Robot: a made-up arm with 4 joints.
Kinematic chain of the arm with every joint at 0, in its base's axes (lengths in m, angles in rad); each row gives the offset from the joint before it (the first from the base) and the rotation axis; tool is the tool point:
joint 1: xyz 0 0 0.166 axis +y
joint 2: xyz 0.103 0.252 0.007 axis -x
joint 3: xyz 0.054 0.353 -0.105 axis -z
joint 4: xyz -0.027 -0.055 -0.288 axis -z
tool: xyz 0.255 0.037 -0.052
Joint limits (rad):
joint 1: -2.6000..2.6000
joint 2: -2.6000..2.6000
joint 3: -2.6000..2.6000
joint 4: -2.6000..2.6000
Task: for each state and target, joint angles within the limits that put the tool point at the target. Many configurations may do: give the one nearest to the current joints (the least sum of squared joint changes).
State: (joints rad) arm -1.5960 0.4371 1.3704 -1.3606
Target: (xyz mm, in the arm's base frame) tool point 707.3 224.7 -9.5
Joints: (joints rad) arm -0.8816 0.8788 1.1884 -1.6035
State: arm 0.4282 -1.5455 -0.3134 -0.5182
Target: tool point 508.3 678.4 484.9
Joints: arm 0.4665 -1.6081 -0.2543 -0.4731
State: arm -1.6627 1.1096 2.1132 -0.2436
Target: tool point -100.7 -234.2 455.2
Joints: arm -2.1587 1.8469 1.6692 -0.7926
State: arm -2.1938 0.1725 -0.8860 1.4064
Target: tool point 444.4 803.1 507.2
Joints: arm -1.4939 -0.0389 -1.6777 0.9198
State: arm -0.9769 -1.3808 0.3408 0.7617
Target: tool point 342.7 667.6 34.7
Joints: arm -0.2071 -0.8247 0.2196 0.6678
